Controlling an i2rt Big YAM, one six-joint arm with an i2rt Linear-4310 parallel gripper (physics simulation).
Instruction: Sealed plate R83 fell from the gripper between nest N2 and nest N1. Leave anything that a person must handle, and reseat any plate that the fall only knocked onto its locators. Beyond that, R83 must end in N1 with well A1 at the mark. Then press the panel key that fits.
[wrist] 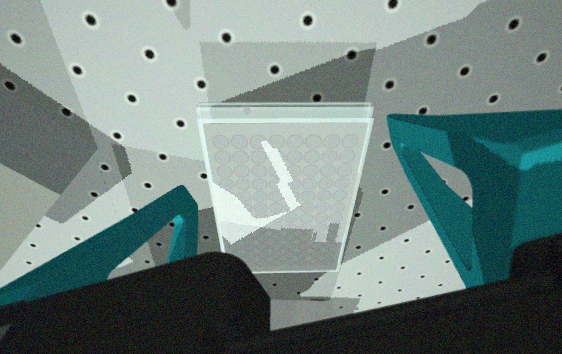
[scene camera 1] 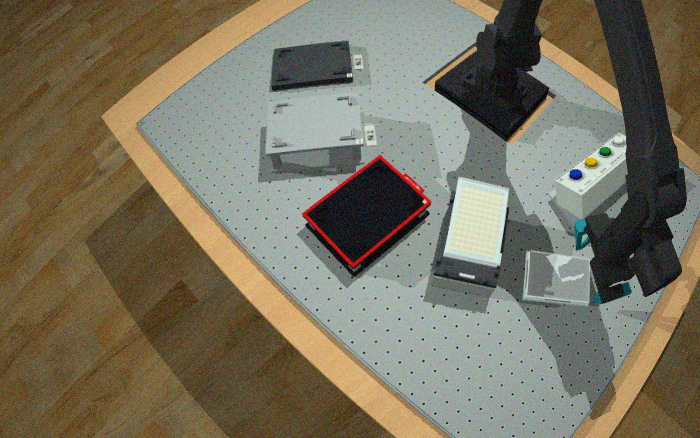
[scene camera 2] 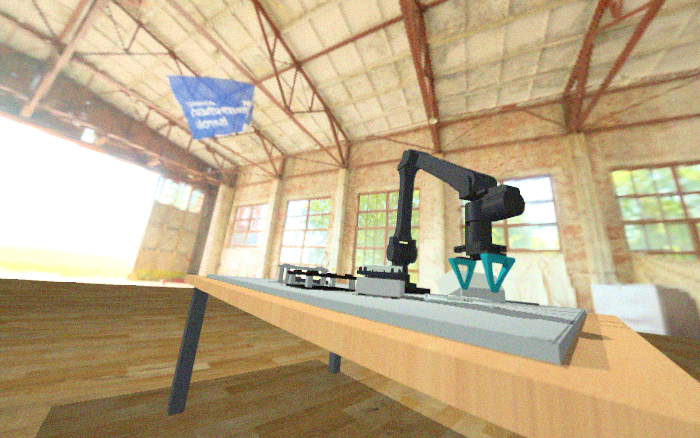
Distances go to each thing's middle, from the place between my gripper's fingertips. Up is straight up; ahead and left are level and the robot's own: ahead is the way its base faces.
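There's a black plate with red rim (scene camera 1: 367,208) that sits 1 cm above my hand, 36 cm to the right of it and 14 cm ahead of it. Then there's the clear well plate (scene camera 1: 551,278), and that's 2 cm below my hand, 4 cm to the right of it and 3 cm ahead of it.
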